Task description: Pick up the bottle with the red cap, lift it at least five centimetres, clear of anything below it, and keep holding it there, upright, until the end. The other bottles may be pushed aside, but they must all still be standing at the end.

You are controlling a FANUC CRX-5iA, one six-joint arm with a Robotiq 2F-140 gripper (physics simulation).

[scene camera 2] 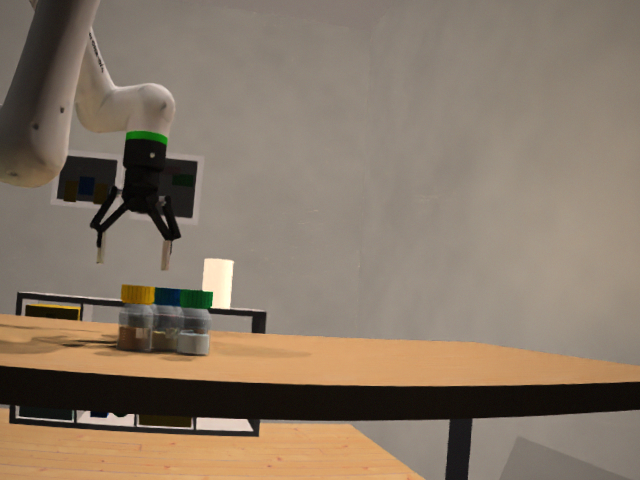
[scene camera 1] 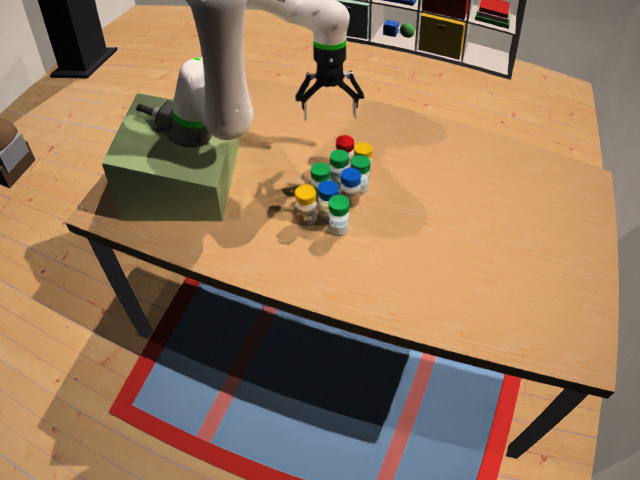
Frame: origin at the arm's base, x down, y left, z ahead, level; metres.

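Seen in the pictures: gripper, fingertip midpoint: [scene camera 2: 133,267] [scene camera 1: 330,116]; arm's base, link origin: [scene camera 1: 189,130].
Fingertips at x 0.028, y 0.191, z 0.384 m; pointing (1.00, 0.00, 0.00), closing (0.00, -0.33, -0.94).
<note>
Pixels of each thing's top centre, then the offset from my fingertips to it. Level surfaces: height alone.
- bottle with the red cap, top centre: [scene camera 1: 345,140] dx +0.040, dy -0.056, dz +0.060 m
- yellow-capped bottle, top centre: [scene camera 1: 363,148] dx +0.040, dy -0.075, dz +0.119 m
- green-capped bottle, top centre: [scene camera 1: 339,155] dx +0.040, dy -0.127, dz +0.061 m
- table, surface height: dx +0.145 m
The bottle with the red cap [scene camera 1: 344,144] stands at the back of a tight cluster of bottles in scene camera 1; its body is mostly hidden by its neighbours, and it does not show in scene camera 2. A yellow-capped bottle [scene camera 1: 362,151] is beside it on the right, and a green-capped bottle [scene camera 1: 339,159] is just in front of it. My gripper [scene camera 1: 330,115] [scene camera 2: 132,265] is open and empty, fingers pointing down, above the level of the caps. In scene camera 1 its fingertips appear above and slightly left of the red cap.
Nearer the front stand more upright bottles: green-capped [scene camera 1: 320,173], green-capped [scene camera 1: 360,166], blue-capped [scene camera 1: 351,179], blue-capped [scene camera 1: 328,193], yellow-capped [scene camera 1: 305,198] [scene camera 2: 136,320] and green-capped [scene camera 1: 339,209] [scene camera 2: 195,325]. The green robot base block [scene camera 1: 168,191] is on the left of the table [scene camera 1: 491,248] [scene camera 2: 413,364].
</note>
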